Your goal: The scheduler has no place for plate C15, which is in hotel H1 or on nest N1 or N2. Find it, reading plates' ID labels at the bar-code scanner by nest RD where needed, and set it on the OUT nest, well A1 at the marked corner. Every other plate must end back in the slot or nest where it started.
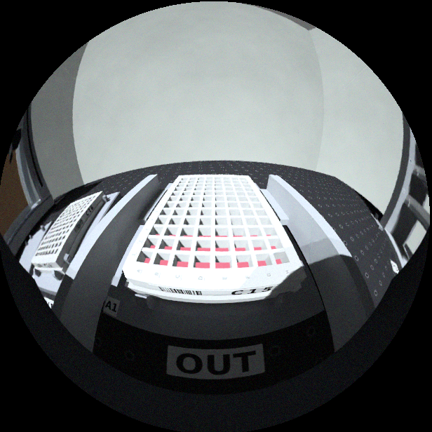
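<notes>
Plate C15 (212, 270) is a white well plate with red in its nearest wells, and its front label reads C15. My gripper (213, 181) is shut on it, with one pale finger along each long side. The plate is level and low at the OUT nest, whose label (215, 362) shows in front of it. The nest's A1 mark (111, 306) is by the plate's front left corner, where the lettering on the plate's rim begins. The plate hides most of the nest, and I cannot tell whether its underside touches it.
Another white plate (67, 232), its side label seeming to read C16, stands on a nest at the left. A dark perforated deck (350, 225) runs behind and to the right. Pale and dark structures (417, 200) stand at the far right edge. A brown surface (11, 185) shows at the far left.
</notes>
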